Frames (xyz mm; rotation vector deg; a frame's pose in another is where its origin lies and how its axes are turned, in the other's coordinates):
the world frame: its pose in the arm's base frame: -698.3 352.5 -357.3 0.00 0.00 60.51
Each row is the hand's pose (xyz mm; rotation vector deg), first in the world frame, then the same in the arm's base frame.
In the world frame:
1: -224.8 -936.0 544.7 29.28 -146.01 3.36
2: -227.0 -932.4 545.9 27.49 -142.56 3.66
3: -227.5 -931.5 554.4 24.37 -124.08 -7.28
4: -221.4 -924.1 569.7 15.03 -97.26 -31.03
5: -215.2 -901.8 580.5 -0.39 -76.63 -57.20
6: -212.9 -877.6 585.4 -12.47 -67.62 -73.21
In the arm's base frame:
1: 5.8 -303.9 187.4 101.32 -114.14 24.34
2: 1.6 -304.1 188.6 98.18 -112.27 26.78
3: 0.5 -304.1 197.1 84.92 -96.44 26.18
4: -2.9 -295.1 212.4 61.14 -75.40 14.22
5: -19.3 -278.7 223.2 36.40 -63.14 -5.46
6: -39.2 -264.8 228.1 21.63 -60.06 -19.59

